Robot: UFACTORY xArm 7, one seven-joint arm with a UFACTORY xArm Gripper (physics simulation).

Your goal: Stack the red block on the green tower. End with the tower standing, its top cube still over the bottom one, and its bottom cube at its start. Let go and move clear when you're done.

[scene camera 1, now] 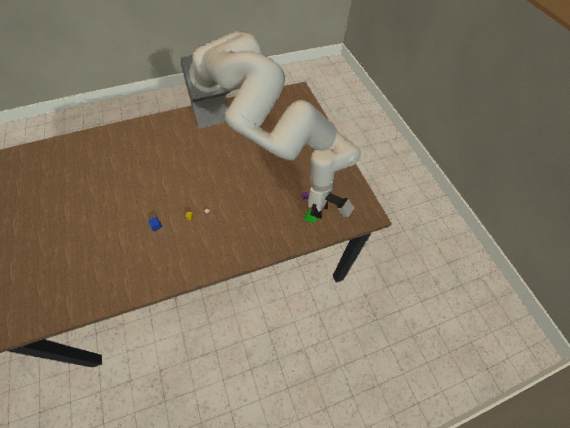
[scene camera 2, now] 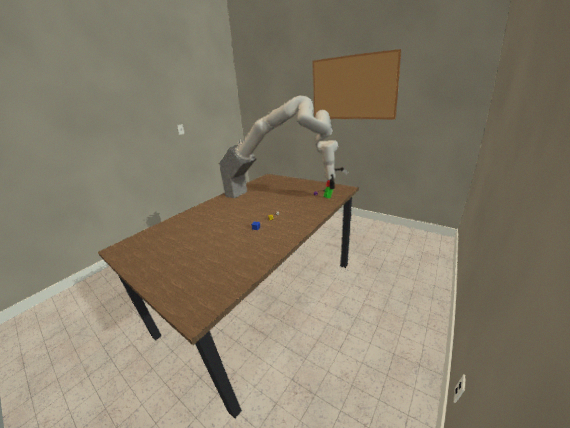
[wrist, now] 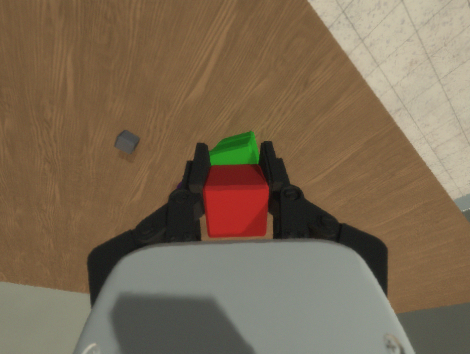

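Note:
My gripper is shut on the red block, which sits squarely between the fingers in the wrist view. The green tower stands near the table's far right corner, below the fingers. In the wrist view the red block overlaps the tower's near part and hides it. In scene view 2 the red block is right above the green, whose outline looks uneven. Whether the red block touches the tower, and how its cubes line up, I cannot tell.
A small purple block lies beside the tower. A small grey block lies left in the wrist view. Blue, yellow and white blocks lie farther along the table.

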